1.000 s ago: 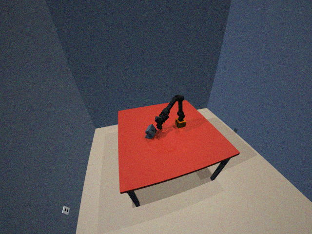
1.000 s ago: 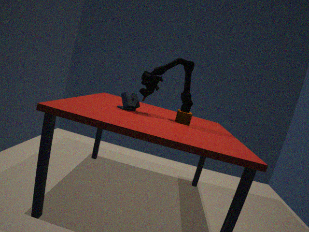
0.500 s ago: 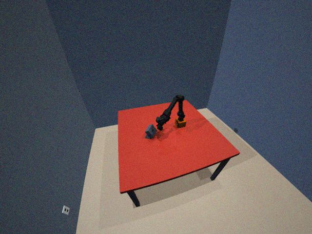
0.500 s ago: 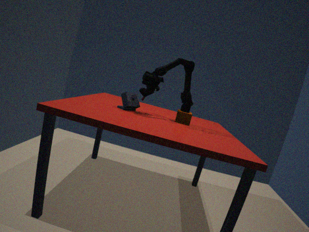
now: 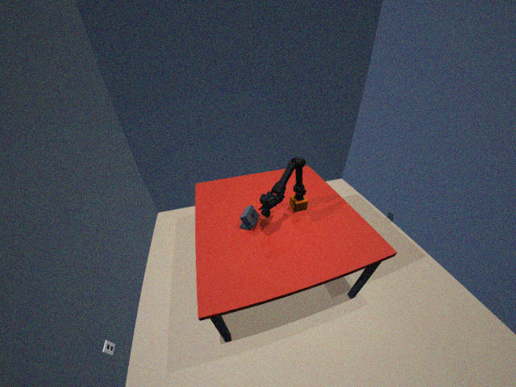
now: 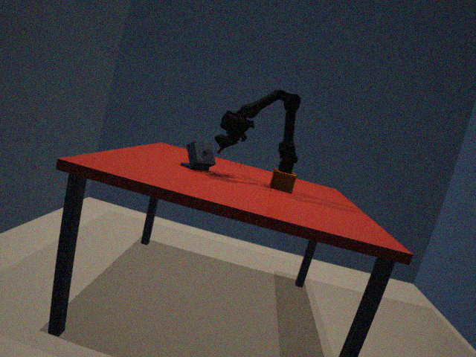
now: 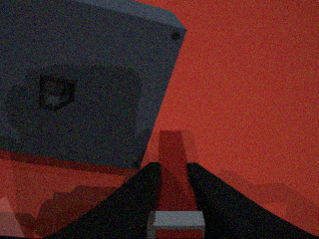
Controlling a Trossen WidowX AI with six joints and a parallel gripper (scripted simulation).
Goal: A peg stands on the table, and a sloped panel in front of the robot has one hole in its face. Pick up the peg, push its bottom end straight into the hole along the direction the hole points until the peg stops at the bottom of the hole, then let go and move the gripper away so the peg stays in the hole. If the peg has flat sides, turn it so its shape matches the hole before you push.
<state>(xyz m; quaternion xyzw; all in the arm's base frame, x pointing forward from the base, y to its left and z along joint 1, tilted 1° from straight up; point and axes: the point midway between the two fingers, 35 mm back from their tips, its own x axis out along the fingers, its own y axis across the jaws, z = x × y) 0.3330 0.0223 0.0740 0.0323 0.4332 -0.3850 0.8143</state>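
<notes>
Right now my gripper tip is 8 cm short of the hole, 5 cm above it and 1 cm to the right of it. The rest, counted from my gripper tip: sloped panel: 9 cm ahead, 6 cm below, 1 cm to the right; red peg: 1 cm to the left, 1 cm behind, 1 cm above.
</notes>
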